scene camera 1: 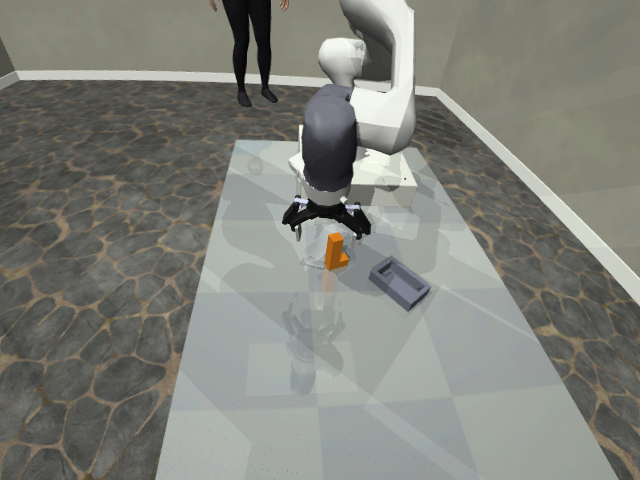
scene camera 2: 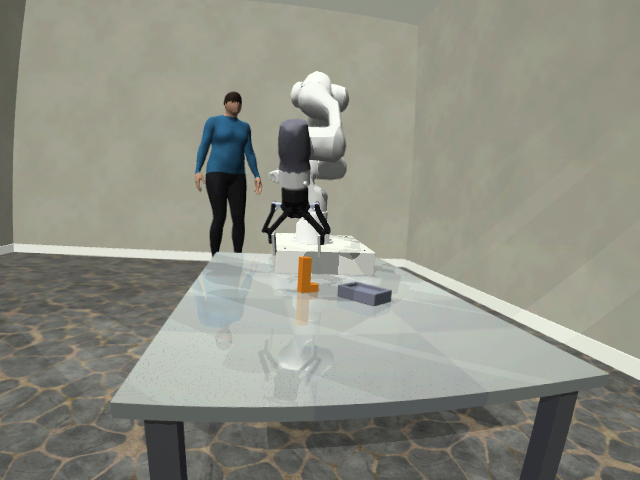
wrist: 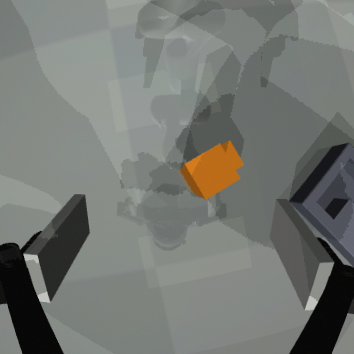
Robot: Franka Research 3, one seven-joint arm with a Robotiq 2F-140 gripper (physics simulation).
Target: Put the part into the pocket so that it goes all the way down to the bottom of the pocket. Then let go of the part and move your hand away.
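The orange L-shaped part [scene camera 1: 333, 253] [scene camera 2: 304, 273] [wrist: 212, 170] stands upright on the table, with its long leg up and its short foot pointing right in the scene views. The grey block with the rectangular pocket [scene camera 1: 390, 290] [scene camera 2: 379, 298] [wrist: 322, 222] lies on the table to the right of the part, turned at an angle. The pocket holds no part. My gripper [scene camera 1: 327, 236] [scene camera 2: 296, 253] [wrist: 179, 216] is wide open and empty, pointing down, above the table and near the part. In the wrist view the part lies beyond the fingertips, right of the middle.
The white robot base [scene camera 1: 385, 193] [scene camera 2: 356, 262] stands at the far end of the glossy table [scene camera 1: 248, 439] [scene camera 2: 206, 392]. A person [scene camera 1: 253, 46] [scene camera 2: 227, 149] stands on the floor behind the table, left of the arm. The pocket block is close to the right finger in the wrist view.
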